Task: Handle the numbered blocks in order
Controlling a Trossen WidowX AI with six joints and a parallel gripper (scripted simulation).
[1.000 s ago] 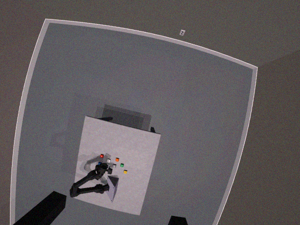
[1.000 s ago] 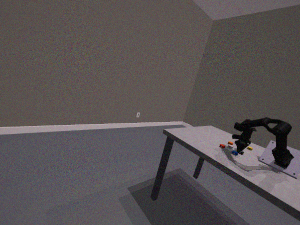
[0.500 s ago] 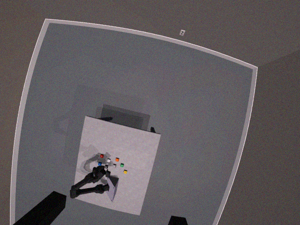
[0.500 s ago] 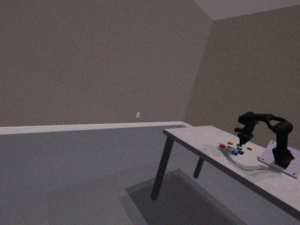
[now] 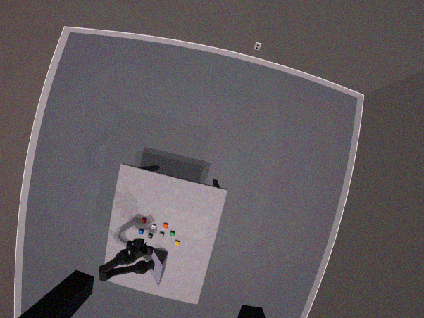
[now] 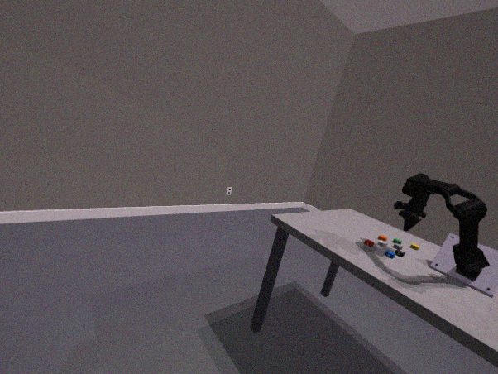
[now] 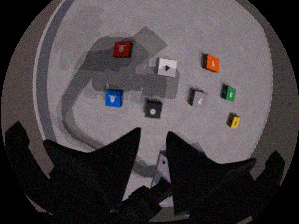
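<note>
Now: the orange block 110 mm to the right of my gripper tip, 110 mm below it and 110 mm ahead of it. The rest, counted from my gripper tip: blue block 110 mm below, 80 mm to the left; then dark block 110 mm below, 10 mm behind; then red block 110 mm below, 100 mm ahead, 80 mm to the left.
</note>
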